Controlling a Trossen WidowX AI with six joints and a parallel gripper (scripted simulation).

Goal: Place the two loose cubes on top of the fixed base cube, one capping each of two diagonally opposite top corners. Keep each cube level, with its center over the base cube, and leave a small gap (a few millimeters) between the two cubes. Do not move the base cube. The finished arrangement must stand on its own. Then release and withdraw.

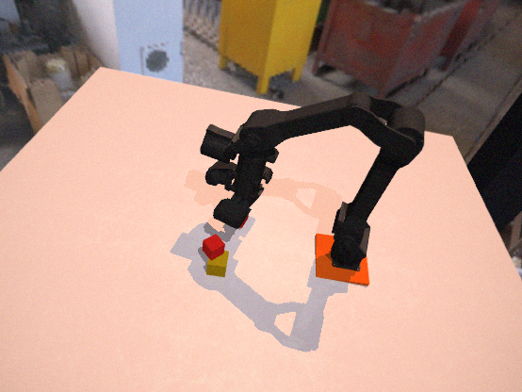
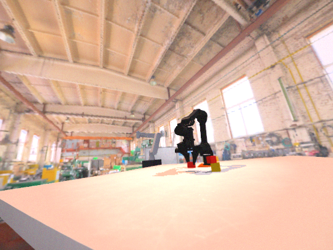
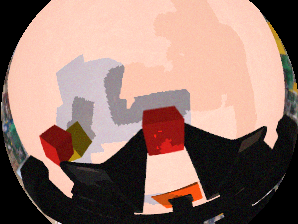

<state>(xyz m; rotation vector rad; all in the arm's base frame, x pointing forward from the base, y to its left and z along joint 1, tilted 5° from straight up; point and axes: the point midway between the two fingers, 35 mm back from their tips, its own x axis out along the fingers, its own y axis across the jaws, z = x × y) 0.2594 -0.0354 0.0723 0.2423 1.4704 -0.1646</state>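
Now: the yellow base cube 20 mm ahead of my gripper tip, 130 mm to the left of it and 10 mm below it.
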